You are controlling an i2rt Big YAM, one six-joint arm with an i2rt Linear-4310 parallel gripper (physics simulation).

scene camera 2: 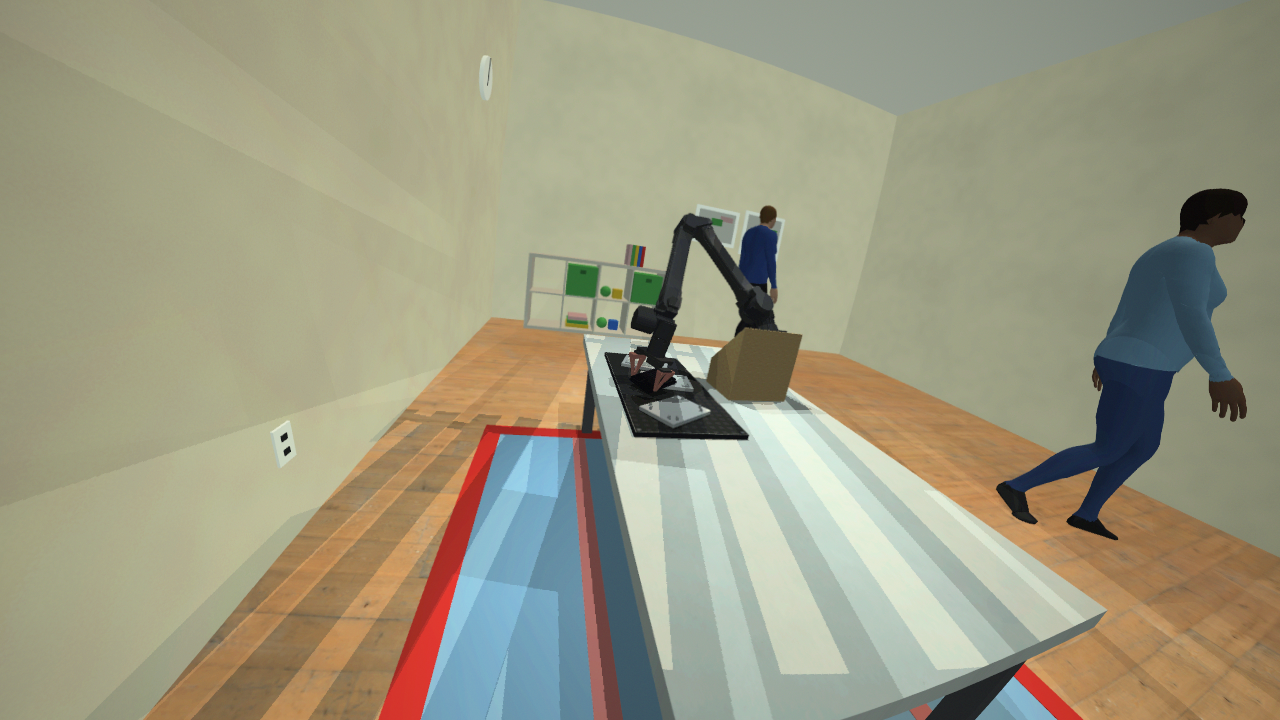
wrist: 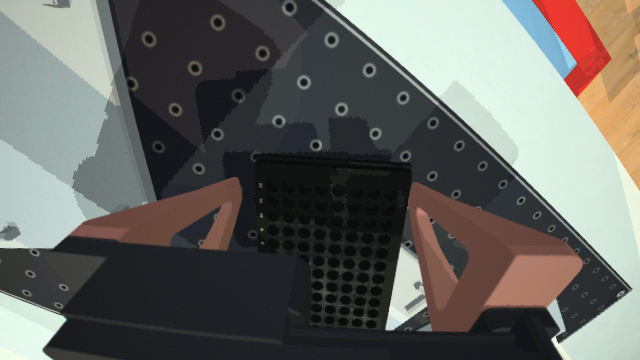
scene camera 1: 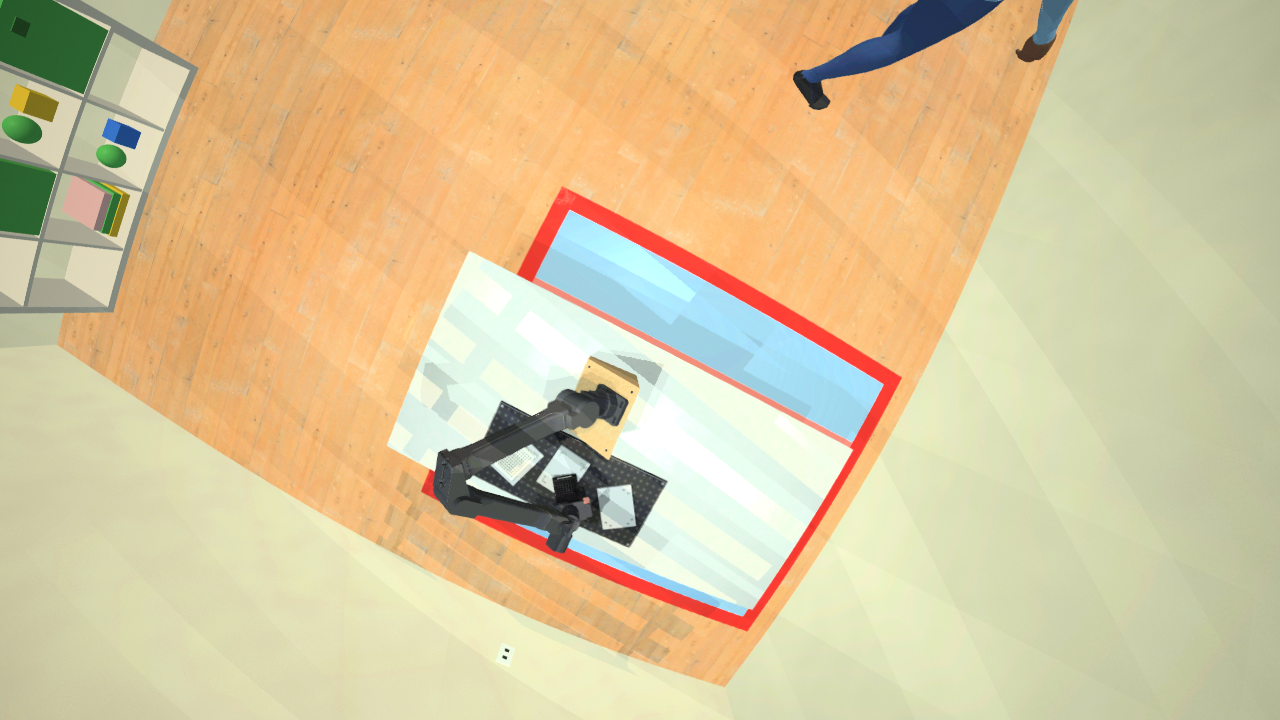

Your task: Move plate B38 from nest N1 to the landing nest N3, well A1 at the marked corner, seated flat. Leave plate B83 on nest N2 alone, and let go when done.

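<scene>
A black well plate lies askew over the front part of the middle white nest and the dark board. A white well plate lies on the nest at the left end in scene camera 1. The nest at the other end bears no plate. Plate names and nest numbers are not readable. My gripper is open, one finger on each side of the black plate. The right finger in the wrist view is close to its edge; the left stands farther off.
The dark perforated board carries the nests on the white table. A wooden block stands beside the board at my arm's base. People stand away from the table.
</scene>
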